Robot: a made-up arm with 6 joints.
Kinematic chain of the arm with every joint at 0, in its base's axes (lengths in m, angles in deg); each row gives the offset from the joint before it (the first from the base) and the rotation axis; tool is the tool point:
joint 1: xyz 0 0 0.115 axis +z
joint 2: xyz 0 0 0 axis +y
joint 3: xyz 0 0 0.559 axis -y
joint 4: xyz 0 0 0 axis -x
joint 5: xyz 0.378 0 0 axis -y
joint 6: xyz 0 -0.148 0 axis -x
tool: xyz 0 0 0
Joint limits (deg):
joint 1: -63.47..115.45
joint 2: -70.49..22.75
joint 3: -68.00..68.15
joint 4: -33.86..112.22
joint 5: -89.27..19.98
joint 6: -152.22..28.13
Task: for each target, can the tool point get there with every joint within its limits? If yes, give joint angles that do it. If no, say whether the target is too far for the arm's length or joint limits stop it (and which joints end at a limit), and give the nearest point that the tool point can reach.
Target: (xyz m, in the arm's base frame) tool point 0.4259 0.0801 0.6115
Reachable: yes | joints 30.59 3.52 -7.13 3.31 -37.95 -62.06
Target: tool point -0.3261 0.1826 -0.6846
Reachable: no: joint limits stop it (at a limit: joint 1, joint 2, joint 3, joint 4) | nearest point -0.1750 0.0754 0.2357 | short by 0.939 m
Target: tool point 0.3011 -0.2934 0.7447
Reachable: yes | joints -23.71 2.28 11.48 4.19 -74.59 -90.23
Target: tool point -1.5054 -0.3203 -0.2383
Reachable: no: too far | nearest point -0.8885 -0.1890 0.4404 | short by 0.926 m
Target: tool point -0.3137 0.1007 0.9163
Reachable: yes | joints -35.42 -42.39 22.28 47.62 -39.10 -52.89
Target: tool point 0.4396 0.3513 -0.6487
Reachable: no: joint limits stop it (at a limit: joint 2, joint 3) | nearest point 0.2806 0.2242 0.2506 | short by 0.922 m
